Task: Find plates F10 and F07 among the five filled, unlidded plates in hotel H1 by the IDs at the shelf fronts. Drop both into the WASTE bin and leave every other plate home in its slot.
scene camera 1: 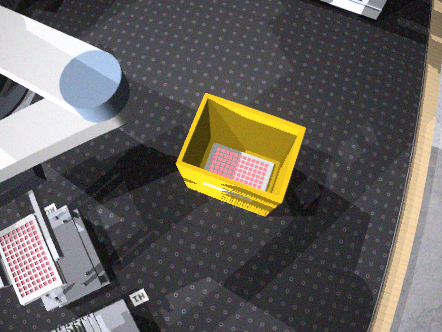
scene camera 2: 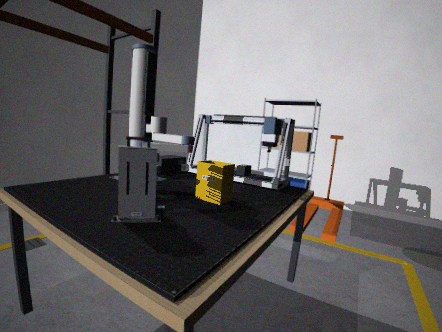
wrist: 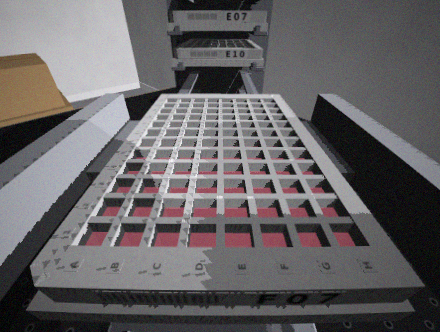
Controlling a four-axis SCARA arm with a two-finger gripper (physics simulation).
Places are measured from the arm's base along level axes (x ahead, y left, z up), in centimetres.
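Pixels of known places: gripper, between the fingertips: (scene camera 1: pixel 31 272) (wrist: pixel 220 111).
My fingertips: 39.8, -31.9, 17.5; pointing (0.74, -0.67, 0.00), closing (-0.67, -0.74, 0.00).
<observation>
Ahead of a thing's pixels: the offset from my fingertips to its top centre, as dx, dy, dz. "spot": to the spot under its first point.
Plate F07 @[-1.8, +1.7, -0.2] (wrist: pixel 220 215) (scene camera 1: pixel 30 260) has pink wells and its ID at its near edge. My gripper (wrist: pixel 220 111) (scene camera 1: pixel 28 259) is shut on its two long sides and holds it level, out of the hotel and over the grey stand (scene camera 1: pixel 80 255). In the wrist view, plates E07 @[+12.3, -10.9, +4.7] (wrist: pixel 215 21) and E10 @[+12.3, -10.9, +1.9] (wrist: pixel 220 53) sit in hotel H1 @[spot: +12.3, -20.4, +2.3] (wrist: pixel 270 35) behind, with an unfilled slot below E10. The yellow WASTE bin @[+24.8, +29.3, +3.7] (scene camera 1: pixel 230 192) (scene camera 2: pixel 214 185) stands upright; a plate with pink wells @[+24.8, +29.4, -14.2] (scene camera 1: pixel 245 167) lies flat on its floor, ID not readable.
The H1 label @[spot: +15.0, +0.1, -16.2] (scene camera 1: pixel 139 297) lies beside the hotel, whose top shows at the bottom left of scene camera 1. The white arm (scene camera 1: pixel 45 130) (scene camera 2: pixel 170 137) reaches over the table's left side. In scene camera 2, a gantry machine (scene camera 2: pixel 240 119) stands behind the bin.
</observation>
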